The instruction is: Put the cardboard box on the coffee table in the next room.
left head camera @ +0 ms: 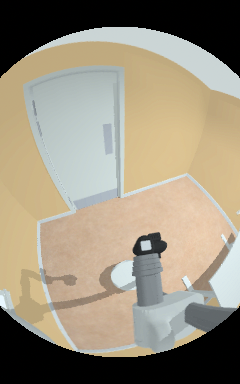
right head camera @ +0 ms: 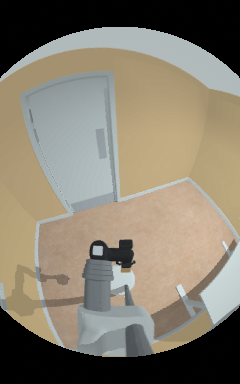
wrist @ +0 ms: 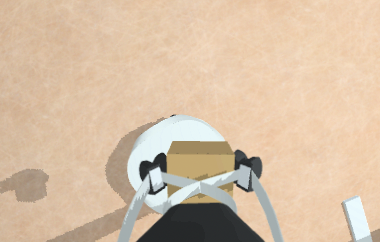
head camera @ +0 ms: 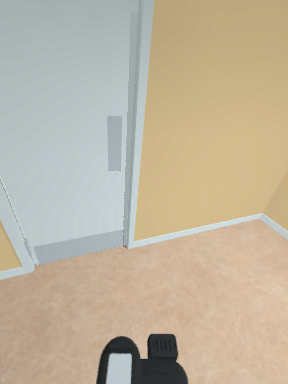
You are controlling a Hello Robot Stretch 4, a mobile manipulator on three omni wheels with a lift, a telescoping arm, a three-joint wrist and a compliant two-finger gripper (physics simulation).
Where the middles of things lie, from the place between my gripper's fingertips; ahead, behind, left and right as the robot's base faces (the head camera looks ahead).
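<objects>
You'd find my hand 2 cm past the cardboard box (wrist: 198,160) and 2 cm below it.
</objects>
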